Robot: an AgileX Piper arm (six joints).
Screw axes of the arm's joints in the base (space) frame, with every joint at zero. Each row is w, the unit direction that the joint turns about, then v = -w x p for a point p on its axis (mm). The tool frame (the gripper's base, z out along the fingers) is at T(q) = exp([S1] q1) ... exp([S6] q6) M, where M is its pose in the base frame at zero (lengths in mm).
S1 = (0, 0, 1, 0, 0, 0)
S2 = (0, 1, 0, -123, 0, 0)
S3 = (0, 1, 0, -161.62, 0, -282.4)
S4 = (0.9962, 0, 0.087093, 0, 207.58, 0)
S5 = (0, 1, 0, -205.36, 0, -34.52)
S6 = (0.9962, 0, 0.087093, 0, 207.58, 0)
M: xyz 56.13 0 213.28 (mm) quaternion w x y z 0.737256 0 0.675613 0
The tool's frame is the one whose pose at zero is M.
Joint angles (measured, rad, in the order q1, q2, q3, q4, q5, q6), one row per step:
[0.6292, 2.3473, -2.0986, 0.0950, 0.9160, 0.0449]
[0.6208, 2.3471, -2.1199, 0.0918, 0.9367, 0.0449]
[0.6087, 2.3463, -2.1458, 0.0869, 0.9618, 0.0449]
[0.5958, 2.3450, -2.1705, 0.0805, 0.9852, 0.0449]
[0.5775, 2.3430, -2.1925, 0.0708, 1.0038, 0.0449]
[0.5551, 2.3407, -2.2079, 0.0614, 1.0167, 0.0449]
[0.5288, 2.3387, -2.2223, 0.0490, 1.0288, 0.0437]
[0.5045, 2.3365, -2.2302, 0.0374, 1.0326, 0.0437]
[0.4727, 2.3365, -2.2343, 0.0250, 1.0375, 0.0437]
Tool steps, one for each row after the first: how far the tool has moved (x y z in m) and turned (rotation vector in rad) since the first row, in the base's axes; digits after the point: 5 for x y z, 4 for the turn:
[0.00297, -0.00340, 0.00546, -0.0018, -0.0024, -0.0060]
[0.00700, -0.00855, 0.01240, -0.0046, -0.0064, -0.0153]
[0.01113, -0.01432, 0.01932, -0.0081, -0.0121, -0.0256]
[0.01685, -0.02275, 0.02599, -0.0130, -0.0220, -0.0418]
[0.02342, -0.03319, 0.03113, -0.0184, -0.0310, -0.0628]
[0.03086, -0.04576, 0.03584, -0.0273, -0.0415, -0.0869]
[0.03757, -0.05750, 0.03911, -0.0342, -0.0527, -0.1107]
[0.04573, -0.07297, 0.04007, -0.0461, -0.0579, -0.1420]

